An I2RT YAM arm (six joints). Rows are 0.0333 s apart.
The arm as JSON. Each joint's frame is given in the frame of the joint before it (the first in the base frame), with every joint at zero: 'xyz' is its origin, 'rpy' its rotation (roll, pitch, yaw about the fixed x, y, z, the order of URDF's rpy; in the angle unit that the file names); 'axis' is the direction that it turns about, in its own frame. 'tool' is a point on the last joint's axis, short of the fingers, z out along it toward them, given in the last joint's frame.
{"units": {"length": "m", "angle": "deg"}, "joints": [
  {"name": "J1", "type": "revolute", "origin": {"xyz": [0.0, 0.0, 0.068], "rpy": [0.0, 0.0, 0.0]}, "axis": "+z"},
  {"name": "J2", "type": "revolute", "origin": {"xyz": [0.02, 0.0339, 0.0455], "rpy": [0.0, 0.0, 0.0]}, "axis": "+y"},
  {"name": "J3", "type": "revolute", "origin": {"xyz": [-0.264, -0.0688, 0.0], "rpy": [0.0, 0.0, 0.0]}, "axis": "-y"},
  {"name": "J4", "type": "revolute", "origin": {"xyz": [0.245, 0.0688, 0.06], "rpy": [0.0, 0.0, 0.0]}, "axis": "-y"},
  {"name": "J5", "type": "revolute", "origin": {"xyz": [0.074, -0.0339, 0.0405], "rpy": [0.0, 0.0, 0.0]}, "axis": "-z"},
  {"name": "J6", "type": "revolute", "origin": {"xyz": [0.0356, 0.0, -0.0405], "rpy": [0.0, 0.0, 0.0]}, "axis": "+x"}
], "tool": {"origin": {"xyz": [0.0, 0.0, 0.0], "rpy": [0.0, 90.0, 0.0]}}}
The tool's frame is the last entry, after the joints.
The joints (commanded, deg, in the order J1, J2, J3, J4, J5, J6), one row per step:
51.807 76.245 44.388 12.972 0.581 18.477
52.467 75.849 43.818 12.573 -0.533 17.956
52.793 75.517 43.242 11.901 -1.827 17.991
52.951 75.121 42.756 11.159 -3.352 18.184
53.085 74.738 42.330 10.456 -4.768 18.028
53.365 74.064 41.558 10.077 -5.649 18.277
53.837 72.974 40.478 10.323 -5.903 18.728
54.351 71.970 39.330 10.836 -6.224 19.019
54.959 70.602 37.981 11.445 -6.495 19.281
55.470 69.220 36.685 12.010 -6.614 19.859
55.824 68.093 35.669 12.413 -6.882 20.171
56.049 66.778 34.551 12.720 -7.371 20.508
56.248 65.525 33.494 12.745 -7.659 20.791
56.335 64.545 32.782 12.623 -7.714 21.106
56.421 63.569 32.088 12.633 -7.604 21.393
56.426 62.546 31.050 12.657 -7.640 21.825
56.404 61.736 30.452 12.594 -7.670 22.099
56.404 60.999 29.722 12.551 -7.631 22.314
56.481 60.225 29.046 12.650 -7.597 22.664
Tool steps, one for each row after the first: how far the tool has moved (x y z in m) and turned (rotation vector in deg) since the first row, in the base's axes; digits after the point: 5 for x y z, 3 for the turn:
-0.00472 0.00067 -0.00220 -0.530 0.252 1.883
-0.00819 0.00025 -0.00524 -0.959 1.185 3.417
-0.01110 -0.00068 -0.00755 -1.177 2.262 4.939
-0.01376 -0.00162 -0.00949 -1.536 3.005 6.448
-0.01745 -0.00328 -0.01156 -1.584 3.744 7.458
-0.02223 -0.00555 -0.01249 -1.110 3.992 8.014
-0.02701 -0.00752 -0.01382 -0.626 4.067 8.736
-0.03275 -0.01027 -0.01464 0.026 3.943 9.524
-0.03791 -0.01334 -0.01530 0.832 4.018 9.969
-0.04187 -0.01594 -0.01580 1.428 4.016 10.488
-0.04580 -0.01938 -0.01639 2.070 4.102 11.082
-0.04942 -0.02286 -0.01750 2.429 4.272 11.468
-0.05179 -0.02566 -0.01802 2.707 4.448 11.510
-0.05397 -0.02839 -0.01828 3.055 4.465 11.412
-0.05634 -0.03188 -0.02046 3.286 4.816 11.311
-0.05789 -0.03436 -0.02105 3.546 4.949 11.236
-0.05953 -0.03686 -0.02271 3.620 5.134 11.128
-0.06135 -0.03908 -0.02370 3.940 5.283 11.070

